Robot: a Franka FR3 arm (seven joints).
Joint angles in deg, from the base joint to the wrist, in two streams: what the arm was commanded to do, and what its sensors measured. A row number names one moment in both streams.
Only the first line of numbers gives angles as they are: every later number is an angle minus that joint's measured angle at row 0.
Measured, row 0:
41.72, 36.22, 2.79, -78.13, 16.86, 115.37, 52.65
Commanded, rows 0 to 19:
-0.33, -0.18, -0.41, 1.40, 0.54, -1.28, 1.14
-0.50, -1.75, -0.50, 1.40, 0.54, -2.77, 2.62
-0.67, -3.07, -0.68, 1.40, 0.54, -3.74, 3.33
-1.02, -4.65, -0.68, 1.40, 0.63, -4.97, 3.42
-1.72, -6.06, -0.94, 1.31, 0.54, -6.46, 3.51
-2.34, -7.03, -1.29, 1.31, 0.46, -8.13, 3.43
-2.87, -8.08, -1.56, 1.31, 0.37, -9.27, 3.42
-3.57, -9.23, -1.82, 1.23, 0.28, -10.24, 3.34
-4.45, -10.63, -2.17, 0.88, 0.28, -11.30, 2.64
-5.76, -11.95, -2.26, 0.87, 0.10, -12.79, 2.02
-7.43, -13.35, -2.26, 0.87, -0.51, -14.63, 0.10
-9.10, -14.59, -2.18, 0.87, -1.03, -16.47, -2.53
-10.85, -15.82, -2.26, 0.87, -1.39, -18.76, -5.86
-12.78, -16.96, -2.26, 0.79, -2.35, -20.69, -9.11
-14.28, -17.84, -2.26, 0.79, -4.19, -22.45, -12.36
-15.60, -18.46, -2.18, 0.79, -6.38, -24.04, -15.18
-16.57, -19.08, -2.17, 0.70, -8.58, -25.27, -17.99
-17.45, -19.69, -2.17, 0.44, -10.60, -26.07, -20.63
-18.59, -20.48, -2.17, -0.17, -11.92, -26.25, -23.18
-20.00, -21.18, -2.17, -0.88, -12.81, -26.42, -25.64
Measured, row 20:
-16.85, -18.49, -3.21, 2.13, -9.11, -25.71, -18.57
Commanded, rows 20 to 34:
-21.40, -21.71, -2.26, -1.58, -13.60, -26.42, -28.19
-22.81, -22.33, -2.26, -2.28, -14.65, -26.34, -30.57
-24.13, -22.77, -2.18, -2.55, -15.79, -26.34, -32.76
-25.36, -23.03, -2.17, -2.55, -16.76, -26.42, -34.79
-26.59, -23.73, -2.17, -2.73, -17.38, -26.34, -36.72
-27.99, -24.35, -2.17, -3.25, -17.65, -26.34, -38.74
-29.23, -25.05, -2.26, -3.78, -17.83, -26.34, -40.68
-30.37, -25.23, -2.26, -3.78, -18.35, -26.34, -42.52
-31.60, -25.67, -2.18, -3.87, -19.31, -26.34, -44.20
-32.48, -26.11, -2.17, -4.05, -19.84, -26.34, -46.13
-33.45, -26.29, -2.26, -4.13, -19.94, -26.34, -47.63
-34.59, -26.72, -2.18, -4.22, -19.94, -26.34, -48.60
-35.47, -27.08, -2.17, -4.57, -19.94, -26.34, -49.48
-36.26, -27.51, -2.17, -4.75, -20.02, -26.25, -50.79
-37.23, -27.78, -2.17, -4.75, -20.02, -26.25, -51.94
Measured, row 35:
-34.13, -25.17, -3.32, -2.08, -18.87, -26.47, -47.86
